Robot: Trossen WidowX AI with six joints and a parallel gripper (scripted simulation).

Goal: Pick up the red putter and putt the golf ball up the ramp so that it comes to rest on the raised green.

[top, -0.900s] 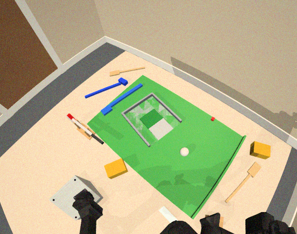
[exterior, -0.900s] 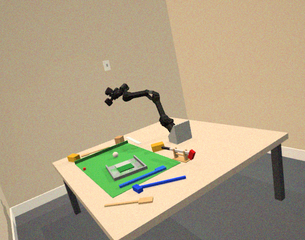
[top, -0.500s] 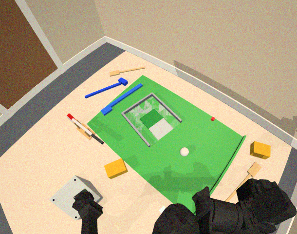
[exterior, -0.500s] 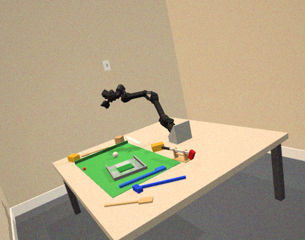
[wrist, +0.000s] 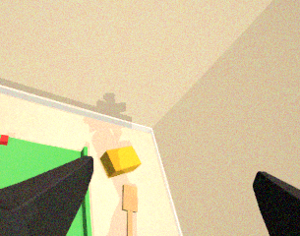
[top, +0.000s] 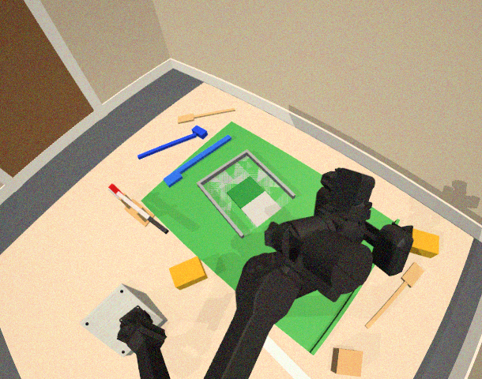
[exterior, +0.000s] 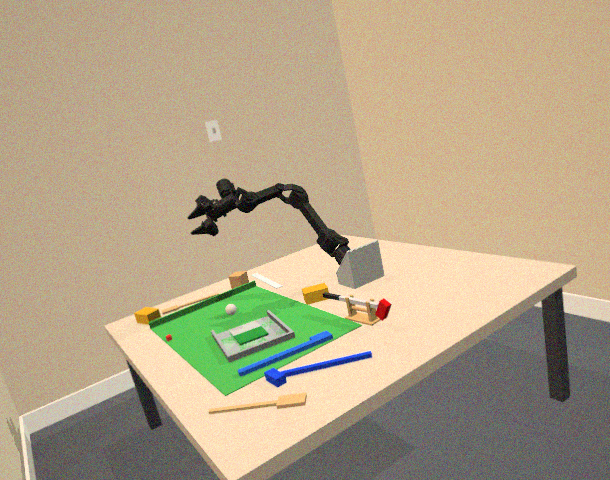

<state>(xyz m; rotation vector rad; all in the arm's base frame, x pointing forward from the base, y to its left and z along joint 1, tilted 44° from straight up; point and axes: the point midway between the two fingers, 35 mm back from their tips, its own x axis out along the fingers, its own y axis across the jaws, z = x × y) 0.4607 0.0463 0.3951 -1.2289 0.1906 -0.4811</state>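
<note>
Right now my gripper tip is 58 cm to the right of the wooden putter stand, 34 cm past it and 32 cm above it. From my gripper tip the other things lie so: small red marker: 34 cm below, 21 cm ahead, 14 cm to the left; white golf ball: 33 cm below, 13 cm to the left, 4 cm behind; tan block: 33 cm below, 18 cm to the right, 18 cm behind.
</note>
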